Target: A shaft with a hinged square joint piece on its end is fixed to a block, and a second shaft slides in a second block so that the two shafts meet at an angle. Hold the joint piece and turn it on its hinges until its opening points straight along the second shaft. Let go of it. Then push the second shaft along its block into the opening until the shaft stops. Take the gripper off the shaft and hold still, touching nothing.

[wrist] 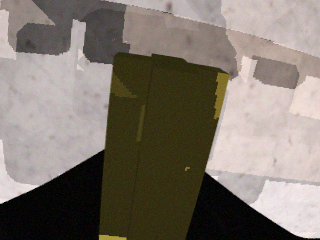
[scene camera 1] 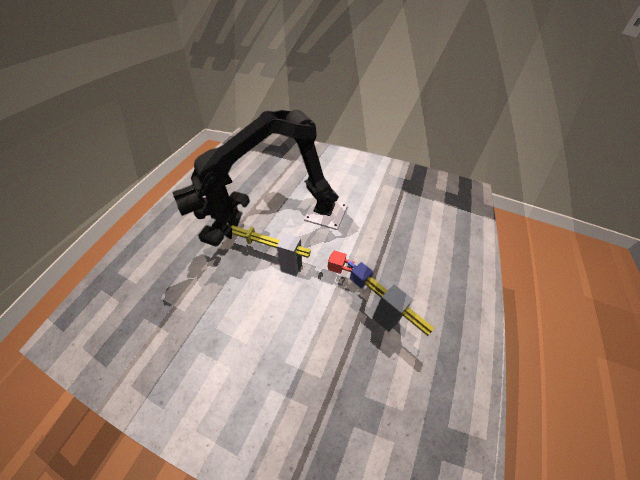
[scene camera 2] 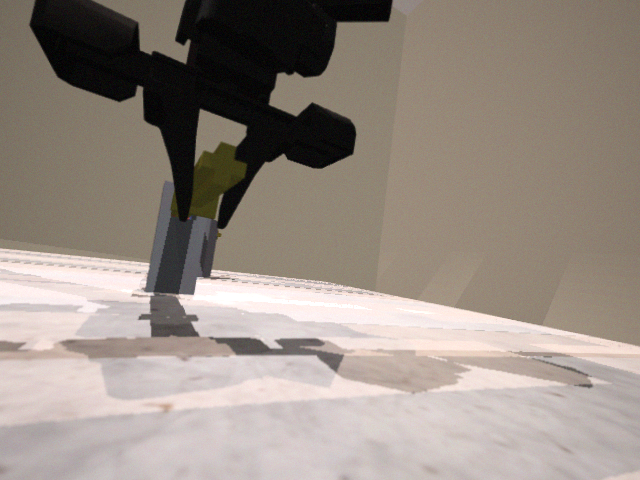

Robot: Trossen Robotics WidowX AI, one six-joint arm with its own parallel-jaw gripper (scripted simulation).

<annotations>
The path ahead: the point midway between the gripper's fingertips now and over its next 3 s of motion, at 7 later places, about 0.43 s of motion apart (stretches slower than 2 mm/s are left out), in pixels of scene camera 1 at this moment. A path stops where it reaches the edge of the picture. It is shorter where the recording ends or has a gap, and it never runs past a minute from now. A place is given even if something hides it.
My gripper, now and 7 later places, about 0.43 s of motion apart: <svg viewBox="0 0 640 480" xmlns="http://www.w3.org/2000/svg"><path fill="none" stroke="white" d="M232 235L234 236L239 238L244 239L248 241L252 242L256 243L258 244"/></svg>
</annotations>
